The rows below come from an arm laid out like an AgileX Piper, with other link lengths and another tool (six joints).
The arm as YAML. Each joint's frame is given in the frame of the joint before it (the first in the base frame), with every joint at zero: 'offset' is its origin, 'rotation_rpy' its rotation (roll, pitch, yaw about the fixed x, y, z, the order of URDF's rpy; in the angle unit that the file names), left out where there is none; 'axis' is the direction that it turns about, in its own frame. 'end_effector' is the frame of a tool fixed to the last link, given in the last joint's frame.
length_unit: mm
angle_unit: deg
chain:
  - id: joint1
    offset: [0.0, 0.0, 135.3]
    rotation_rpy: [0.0, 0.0, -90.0]
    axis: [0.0, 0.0, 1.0]
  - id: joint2
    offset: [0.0, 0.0, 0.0]
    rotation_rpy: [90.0, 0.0, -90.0]
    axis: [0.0, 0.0, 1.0]
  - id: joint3
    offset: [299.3, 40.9, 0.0]
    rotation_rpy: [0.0, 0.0, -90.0]
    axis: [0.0, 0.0, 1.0]
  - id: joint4
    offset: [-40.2, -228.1, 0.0]
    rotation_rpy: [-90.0, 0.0, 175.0]
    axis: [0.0, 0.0, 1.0]
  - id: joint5
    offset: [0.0, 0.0, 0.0]
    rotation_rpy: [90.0, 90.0, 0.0]
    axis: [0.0, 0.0, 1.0]
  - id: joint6
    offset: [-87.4, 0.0, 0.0]
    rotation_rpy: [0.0, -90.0, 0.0]
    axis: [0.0, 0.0, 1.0]
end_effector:
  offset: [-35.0, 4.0, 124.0]
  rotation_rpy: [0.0, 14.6, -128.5]
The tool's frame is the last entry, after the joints.
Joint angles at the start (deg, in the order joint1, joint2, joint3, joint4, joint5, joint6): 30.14, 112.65, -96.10, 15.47, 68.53, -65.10
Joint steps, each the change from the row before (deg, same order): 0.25, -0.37, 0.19, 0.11, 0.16, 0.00; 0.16, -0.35, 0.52, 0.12, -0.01, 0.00; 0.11, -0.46, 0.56, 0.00, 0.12, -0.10; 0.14, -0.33, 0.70, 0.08, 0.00, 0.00; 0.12, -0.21, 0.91, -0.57, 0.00, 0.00; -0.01, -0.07, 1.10, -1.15, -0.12, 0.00; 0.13, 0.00, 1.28, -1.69, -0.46, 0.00; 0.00, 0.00, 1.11, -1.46, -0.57, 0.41; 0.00, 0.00, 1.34, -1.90, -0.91, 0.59; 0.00, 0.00, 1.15, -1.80, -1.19, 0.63; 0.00, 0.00, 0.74, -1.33, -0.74, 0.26; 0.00, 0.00, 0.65, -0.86, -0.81, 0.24; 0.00, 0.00, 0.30, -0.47, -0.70, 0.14
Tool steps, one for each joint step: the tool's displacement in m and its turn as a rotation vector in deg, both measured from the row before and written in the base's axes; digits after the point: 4 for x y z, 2 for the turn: -0.0027, 0.0012, 0.0018, 0.11, 0.04, 0.27; -0.0028, 0.0002, 0.0001, 0.02, 0.20, 0.13; -0.0031, -0.0007, 0.0006, -0.11, 0.16, 0.24; -0.0033, -0.0004, -0.0010, -0.12, 0.36, 0.12; -0.0029, -0.0028, -0.0035, -0.84, 0.32, 0.24; -0.0017, -0.0054, -0.0057, -1.44, 0.21, 0.22; -0.0011, -0.0060, -0.0069, -1.85, -0.14, 0.45; 0.0000, -0.0059, -0.0057, -1.51, -0.18, -0.12; 0.0009, -0.0072, -0.0065, -1.82, -0.47, -0.18; 0.0023, -0.0060, -0.0050, -1.48, -0.83, -0.22; 0.0016, -0.0043, -0.0031, -1.09, -0.62, 0.10; 0.0014, -0.0026, -0.0025, -0.62, -0.53, -0.02; 0.0018, -0.0008, -0.0008, -0.18, -0.56, -0.03
